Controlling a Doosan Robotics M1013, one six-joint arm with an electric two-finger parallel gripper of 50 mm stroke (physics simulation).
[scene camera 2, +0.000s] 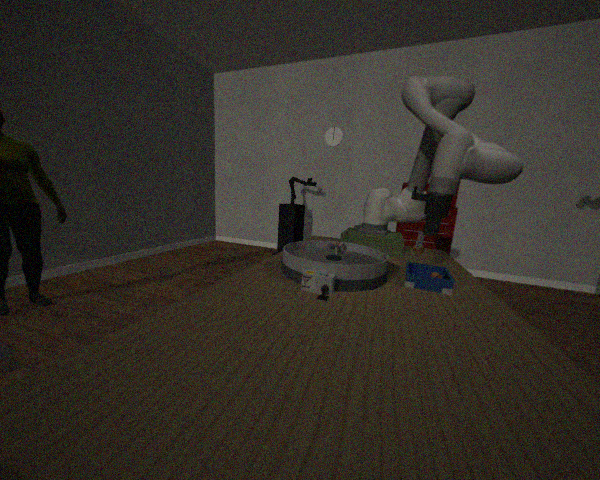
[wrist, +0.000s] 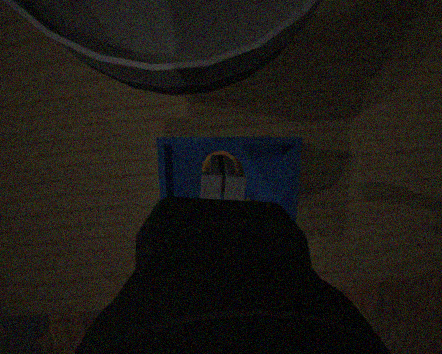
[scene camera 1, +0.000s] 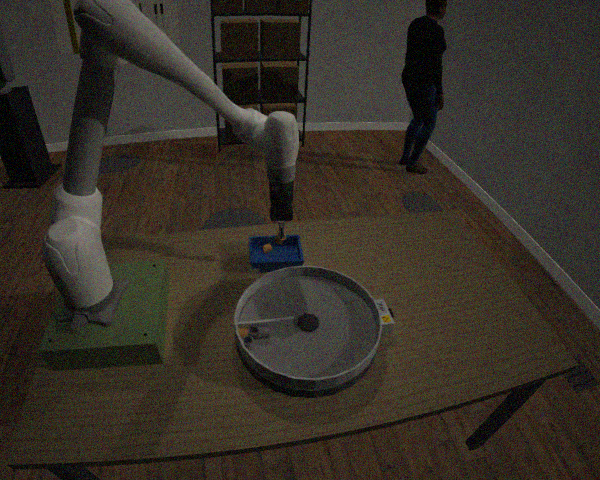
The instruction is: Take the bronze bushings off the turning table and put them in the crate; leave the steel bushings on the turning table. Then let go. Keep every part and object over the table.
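Frame: origin at the arm's base, x ahead, y left, z up, level; metres.
Where they show: gripper, fingertip midpoint: (scene camera 2: pixel 417 248) (wrist: pixel 218 167) (scene camera 1: pixel 281 238); arm's base, link origin: (scene camera 2: pixel 373 232) (scene camera 1: pixel 94 301).
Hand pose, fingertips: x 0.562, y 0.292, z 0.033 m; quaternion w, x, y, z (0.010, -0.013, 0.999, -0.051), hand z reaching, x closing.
Observation:
Things, the pixels of their top centre, and the offset from my fingertips. "pt": a spot on its surface instead.
- blue crate, top centre: (wrist: pixel 230 193) (scene camera 1: pixel 275 248) (scene camera 2: pixel 427 270) dx -0.021, dy +0.044, dz -0.081 m
- orange bronze bushing, top centre: (scene camera 1: pixel 242 330) dx -0.097, dy -0.353, dz -0.047 m
- thin divider, surface spot: (scene camera 1: pixel 267 320) pt dx -0.031, dy -0.319, dz -0.043 m
- control box, surface spot: (scene camera 1: pixel 384 312) (scene camera 2: pixel 317 274) pt dx +0.320, dy -0.258, dz -0.074 m
My gripper (scene camera 1: pixel 281 237) (wrist: pixel 218 167) is shut on a bronze bushing (scene camera 1: pixel 280 241) (wrist: pixel 221 154), whose orange rim shows around the fingertips in the wrist view. It is over the blue crate (scene camera 1: pixel 276 262) (scene camera 2: pixel 422 285) (wrist: pixel 272 175); whether the bushing is below the crate's rim is unclear. Another bronze bushing (scene camera 1: pixel 267 247) (scene camera 2: pixel 436 274) lies in the crate. The grey turning table (scene camera 1: pixel 320 385) (scene camera 2: pixel 357 271) (wrist: pixel 150 66) stands beside the crate. On it, near the left wall and divider, lie an orange bronze bushing (scene camera 1: pixel 243 331) and dark steel bushings (scene camera 1: pixel 254 329), close together.
A thin divider (scene camera 1: pixel 267 320) runs from the turning table's wall to its dark hub (scene camera 1: pixel 307 322). A control box (scene camera 1: pixel 384 312) (scene camera 2: pixel 317 281) sits at its side. The arm stands on a green base (scene camera 1: pixel 142 300) on the wooden table. A person (scene camera 1: pixel 423 75) (scene camera 2: pixel 20 200) stands beyond the table.

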